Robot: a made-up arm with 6 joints. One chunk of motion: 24 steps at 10 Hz.
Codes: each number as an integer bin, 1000 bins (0 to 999) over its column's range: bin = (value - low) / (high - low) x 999, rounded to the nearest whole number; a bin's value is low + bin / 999 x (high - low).
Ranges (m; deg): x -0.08..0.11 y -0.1..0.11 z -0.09..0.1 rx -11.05..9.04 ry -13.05..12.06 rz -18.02..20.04
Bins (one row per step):
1: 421 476 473 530 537 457
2: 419 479 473 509 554 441
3: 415 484 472 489 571 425
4: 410 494 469 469 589 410
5: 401 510 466 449 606 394
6: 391 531 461 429 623 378
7: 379 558 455 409 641 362
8: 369 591 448 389 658 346
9: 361 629 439 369 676 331
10: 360 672 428 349 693 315
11: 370 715 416 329 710 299
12: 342 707 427 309 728 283
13: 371 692 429 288 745 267
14: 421 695 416 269 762 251
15: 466 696 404 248 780 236
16: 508 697 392 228 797 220
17: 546 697 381 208 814 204
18: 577 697 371 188 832 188
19: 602 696 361 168 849 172
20: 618 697 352 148 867 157
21: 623 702 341 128 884 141
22: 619 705 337 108 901 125
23: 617 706 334 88 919 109
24: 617 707 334 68 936 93
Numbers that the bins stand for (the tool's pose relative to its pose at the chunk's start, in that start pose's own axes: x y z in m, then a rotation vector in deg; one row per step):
1: 0.0001 0.0001 0.0000 -0.39 0.45 -0.61
2: -0.0003 0.0007 0.0000 -0.81 0.87 -1.22
3: -0.0011 0.0017 -0.0002 -1.22 1.30 -1.83
4: -0.0020 0.0038 -0.0008 -1.62 1.75 -2.40
5: -0.0037 0.0072 -0.0014 -2.02 2.18 -3.01
6: -0.0056 0.0116 -0.0023 -2.42 2.61 -3.62
7: -0.0079 0.0173 -0.0035 -2.82 3.06 -4.23
8: -0.0098 0.0242 -0.0048 -3.23 3.49 -4.84
9: -0.0113 0.0322 -0.0065 -3.63 3.94 -5.41
10: -0.0115 0.0413 -0.0086 -4.03 4.37 -6.02
11: -0.0096 0.0503 -0.0109 -4.43 4.80 -6.63
12: -0.0150 0.0486 -0.0088 -4.84 5.25 -7.24
13: -0.0094 0.0455 -0.0084 -5.26 5.68 -7.85
14: 0.0001 0.0461 -0.0109 -5.64 6.10 -8.46
15: 0.0086 0.0463 -0.0132 -6.06 6.56 -9.03
16: 0.0166 0.0465 -0.0154 -6.46 6.98 -9.64
17: 0.0238 0.0465 -0.0175 -6.87 7.41 -10.25
18: 0.0297 0.0465 -0.0194 -7.27 7.86 -10.86
19: 0.0345 0.0463 -0.0213 -7.67 8.29 -11.47
20: 0.0375 0.0465 -0.0231 -8.07 8.74 -12.04
21: 0.0385 0.0476 -0.0251 -8.48 9.17 -12.65
22: 0.0377 0.0482 -0.0259 -8.88 9.60 -13.26
23: 0.0373 0.0484 -0.0265 -9.28 10.05 -13.87
24: 0.0373 0.0486 -0.0265 -9.68 10.48 -14.48

